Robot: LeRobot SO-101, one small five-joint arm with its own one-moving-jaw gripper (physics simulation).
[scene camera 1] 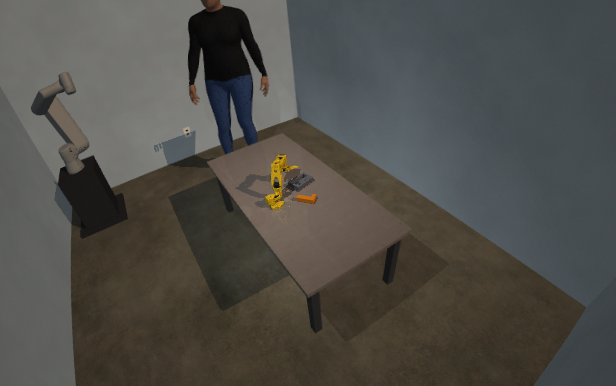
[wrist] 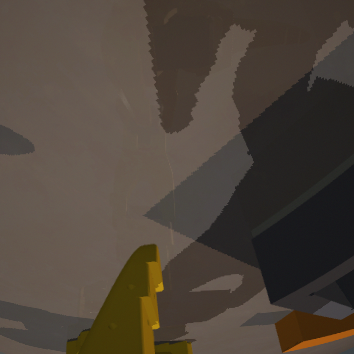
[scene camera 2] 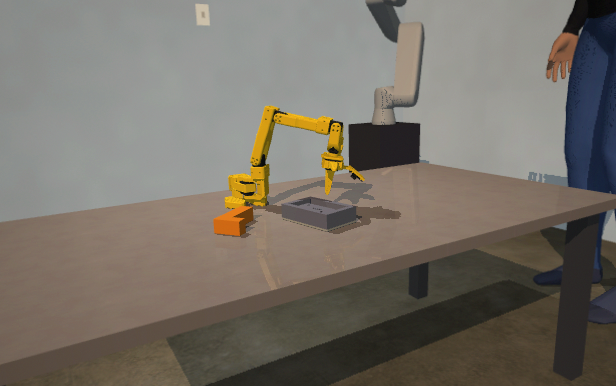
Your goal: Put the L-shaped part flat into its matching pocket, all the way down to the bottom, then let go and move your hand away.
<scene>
The table carries an orange L-shaped part (scene camera 2: 233,222). Also in view: a grey pocket block (scene camera 2: 321,214).
The orange L-shaped part is seen too in the wrist view (wrist: 295,325). The grey pocket block also shows in the wrist view (wrist: 297,248).
</scene>
